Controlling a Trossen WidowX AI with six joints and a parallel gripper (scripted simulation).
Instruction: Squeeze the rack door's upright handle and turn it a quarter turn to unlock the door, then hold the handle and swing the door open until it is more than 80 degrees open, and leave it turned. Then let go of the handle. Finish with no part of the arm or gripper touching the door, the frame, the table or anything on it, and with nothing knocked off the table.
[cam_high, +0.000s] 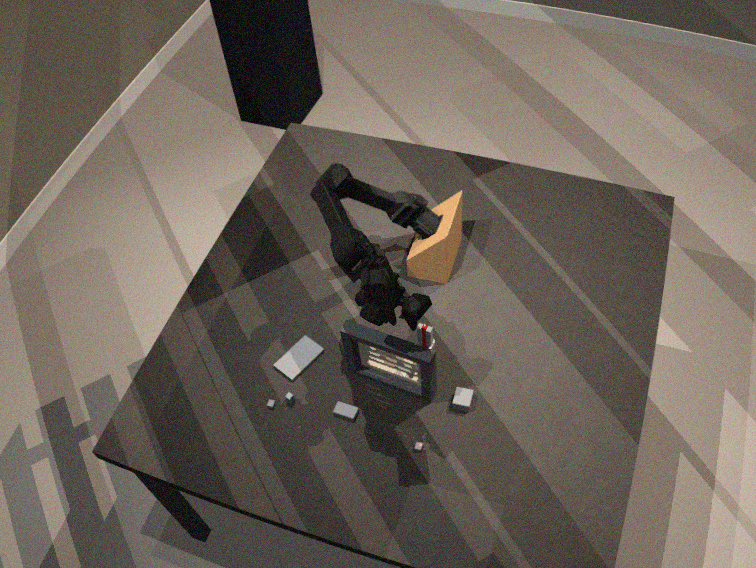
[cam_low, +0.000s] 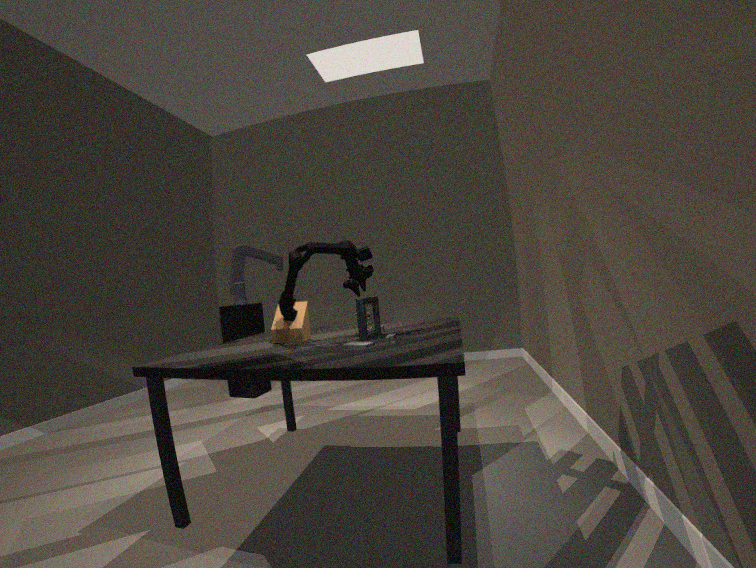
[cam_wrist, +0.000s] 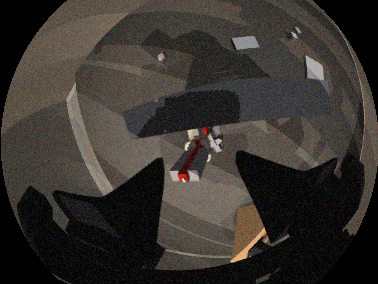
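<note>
My gripper tip is 100 mm above the red upright handle, 40 mm to the right of it and 40 mm past it. The rest, counted from my gripper tip: grey plate 280 mm to the right, 210 mm below, 50 mm ahead.
</note>
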